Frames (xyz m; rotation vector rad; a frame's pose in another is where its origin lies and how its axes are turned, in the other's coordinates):
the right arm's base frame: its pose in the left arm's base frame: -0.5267 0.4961 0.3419 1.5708 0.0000 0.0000
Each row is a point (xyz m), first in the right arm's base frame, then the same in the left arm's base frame.
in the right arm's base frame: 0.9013 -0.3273 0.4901
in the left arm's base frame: 0.3746 0.0060 0.0146
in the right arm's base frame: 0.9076 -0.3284 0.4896
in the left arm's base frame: 0.3809 0.0065 0.0135
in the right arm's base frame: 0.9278 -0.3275 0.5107
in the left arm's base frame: 0.4011 -0.0146 0.0144
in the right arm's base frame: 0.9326 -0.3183 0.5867
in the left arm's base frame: 0.4059 -0.0906 0.0236
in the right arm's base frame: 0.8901 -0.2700 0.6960
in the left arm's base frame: 0.3634 -0.1999 0.0719
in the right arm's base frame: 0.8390 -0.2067 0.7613
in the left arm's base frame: 0.3123 -0.2652 0.1352
